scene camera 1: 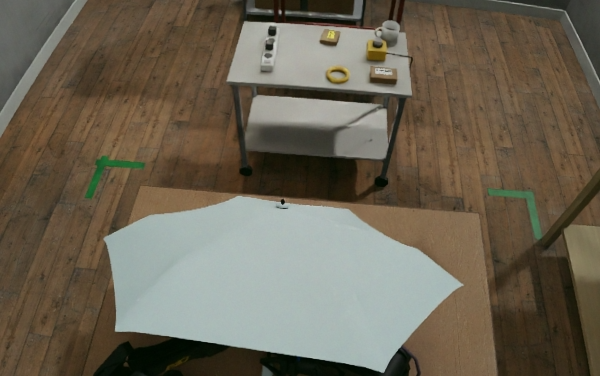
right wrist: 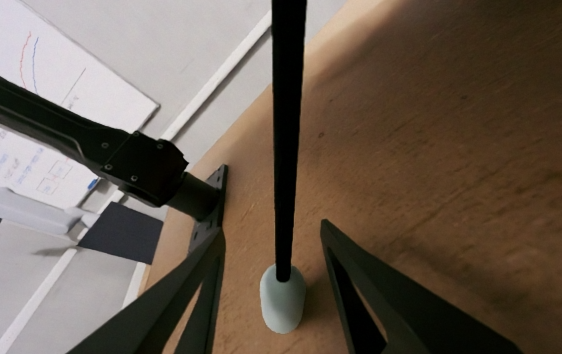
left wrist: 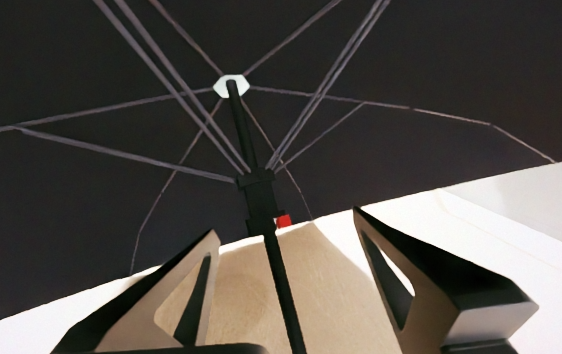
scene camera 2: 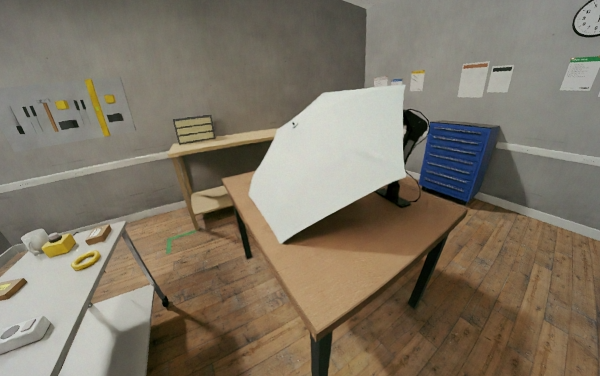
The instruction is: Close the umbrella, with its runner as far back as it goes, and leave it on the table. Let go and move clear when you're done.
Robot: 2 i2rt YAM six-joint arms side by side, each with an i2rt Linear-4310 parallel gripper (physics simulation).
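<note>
The open umbrella (scene camera 1: 280, 270) (scene camera 2: 335, 140) rests tilted on the table (scene camera 1: 450, 230) (scene camera 2: 375, 280), its pale canopy spread wide. In the left wrist view the black runner (left wrist: 261, 200), with its red button (left wrist: 283, 221), sits below the white hub (left wrist: 225, 86), with stretchers fanned out. My left gripper (left wrist: 281, 224) is wide open and empty, with the runner just ahead between its fingertips as seen. My right gripper (right wrist: 273, 230) is partly open; the shaft (right wrist: 287, 125) runs between its fingers in the picture, with the pale handle (right wrist: 282, 305) beyond. The canopy hides both grippers in the scene views.
The other arm's black link (right wrist: 145, 165) and base plate (right wrist: 220, 200) stand at the left of the right wrist view. A white cart (scene camera 1: 300, 60) holding small items stands behind the table. A blue drawer cabinet (scene camera 2: 455, 160) and wooden bench (scene camera 2: 240, 137) stand farther off.
</note>
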